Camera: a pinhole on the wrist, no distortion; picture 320 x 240 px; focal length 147.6 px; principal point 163.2 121.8 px. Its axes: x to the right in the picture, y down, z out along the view. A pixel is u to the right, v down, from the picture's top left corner.
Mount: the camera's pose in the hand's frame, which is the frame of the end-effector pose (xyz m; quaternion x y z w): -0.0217 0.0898 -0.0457 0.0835 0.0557 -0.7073 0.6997
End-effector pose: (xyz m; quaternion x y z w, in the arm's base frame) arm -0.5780 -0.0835 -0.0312 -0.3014 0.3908 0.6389 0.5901
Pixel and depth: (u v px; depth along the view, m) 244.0 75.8 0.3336
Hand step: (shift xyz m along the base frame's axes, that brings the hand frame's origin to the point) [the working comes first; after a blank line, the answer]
In the camera's frame: 0.1826 -0.1040 0.3336

0.1869 0.1334 0.2205
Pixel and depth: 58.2 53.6 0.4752
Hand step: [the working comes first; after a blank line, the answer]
In the camera's frame: -0.3380 -0.2196 0.4752

-0.2603 0.2755 0.5109
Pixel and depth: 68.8 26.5 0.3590
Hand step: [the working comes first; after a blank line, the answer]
In the camera's frame: -0.2296 -0.2318 0.3590

-0.1870 0.1551 0.4364
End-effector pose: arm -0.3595 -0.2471 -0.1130 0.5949 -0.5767 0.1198 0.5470
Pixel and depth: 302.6 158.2 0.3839
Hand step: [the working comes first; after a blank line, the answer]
In the camera's frame: 0.3626 0.0947 0.3839

0.1681 -0.3282 -0.2310
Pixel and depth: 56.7 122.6 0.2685
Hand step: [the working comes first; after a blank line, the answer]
In the camera's frame: -0.1937 0.0015 0.2685

-0.3195 -0.1252 -0.0018
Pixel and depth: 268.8 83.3 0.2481
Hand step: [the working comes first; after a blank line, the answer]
In the camera's frame: 0.1775 -0.0647 0.2481

-0.0003 -0.1069 -0.2027
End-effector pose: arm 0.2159 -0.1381 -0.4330 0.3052 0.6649 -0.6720 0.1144
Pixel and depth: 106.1 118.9 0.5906
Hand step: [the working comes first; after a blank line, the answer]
In the camera's frame: -0.2285 -0.0116 0.5906

0.0057 -0.5881 -0.1731
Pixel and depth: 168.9 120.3 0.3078
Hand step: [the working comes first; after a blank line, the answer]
In the camera's frame: 0.0119 -0.0031 0.3078

-0.0260 -0.2552 -0.0117
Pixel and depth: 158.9 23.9 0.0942
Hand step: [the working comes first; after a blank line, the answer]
In the camera's frame: -0.0027 -0.0625 0.0942

0.0996 -0.0720 -0.0155
